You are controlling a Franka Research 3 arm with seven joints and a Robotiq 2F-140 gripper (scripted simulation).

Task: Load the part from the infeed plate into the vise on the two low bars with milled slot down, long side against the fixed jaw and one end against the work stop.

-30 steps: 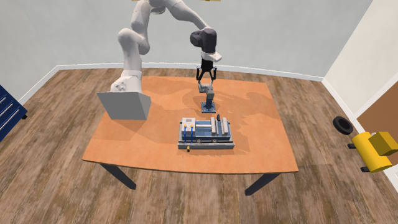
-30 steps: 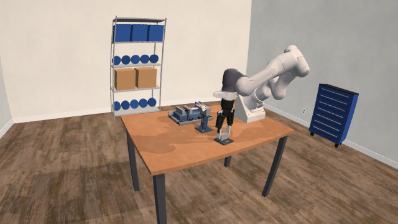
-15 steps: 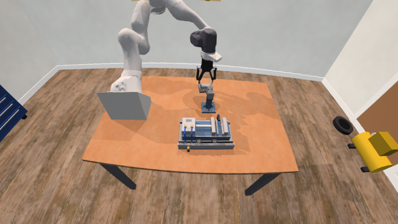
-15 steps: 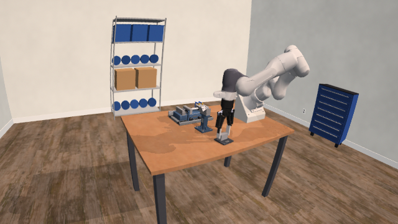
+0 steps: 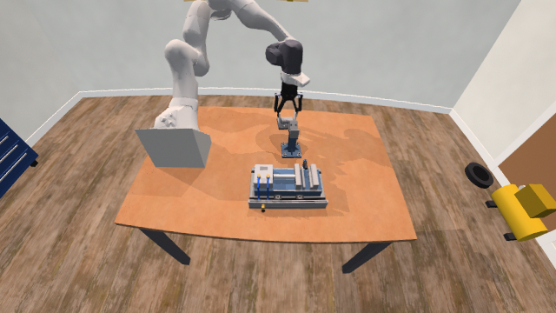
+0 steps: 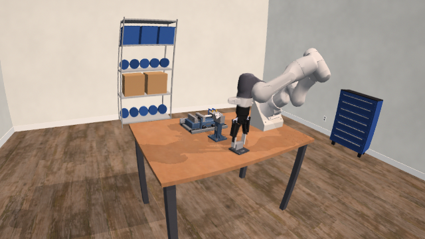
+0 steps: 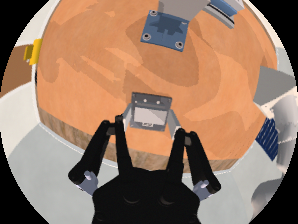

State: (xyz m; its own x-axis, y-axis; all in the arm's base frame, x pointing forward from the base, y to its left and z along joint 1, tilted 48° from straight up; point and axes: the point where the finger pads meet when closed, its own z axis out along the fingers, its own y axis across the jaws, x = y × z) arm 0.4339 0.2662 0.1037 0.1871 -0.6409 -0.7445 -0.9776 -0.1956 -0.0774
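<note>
Now: hand 3 cm above the part and 1 cm to the left of it. The rest, counted from my hand: fixed jaw (39 cm to the right, 12 cm ahead, 2 cm above); then vise (40 cm to the right, 2 cm ahead, 1 cm below); then infeed plate (5 cm below, 1 cm to the left).
</note>
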